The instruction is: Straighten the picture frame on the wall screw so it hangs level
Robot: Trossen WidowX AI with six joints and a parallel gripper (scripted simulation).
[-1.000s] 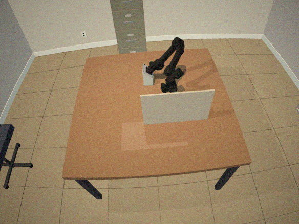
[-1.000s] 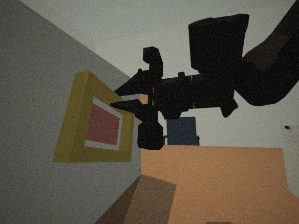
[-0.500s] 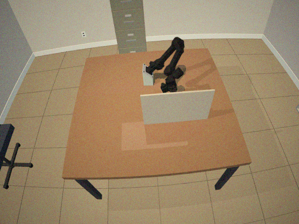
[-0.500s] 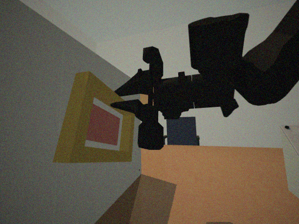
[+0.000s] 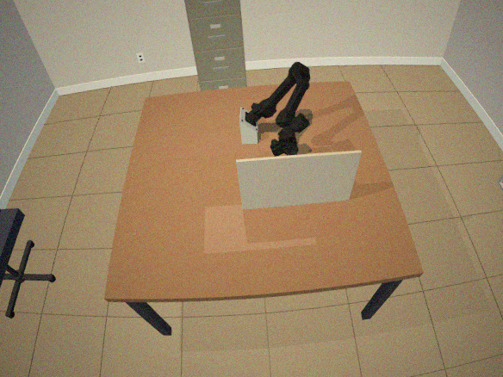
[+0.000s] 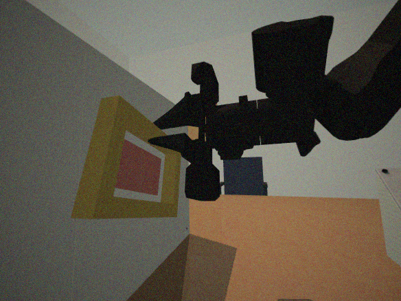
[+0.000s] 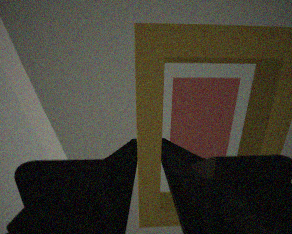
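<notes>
The picture frame lies 50 mm below my gripper tip, 10 mm to the left of it and 10 mm ahead of it. From my gripper tip the other things lie so: grey wall panel: 60 mm below, 20 mm to the left, 20 mm ahead.
</notes>
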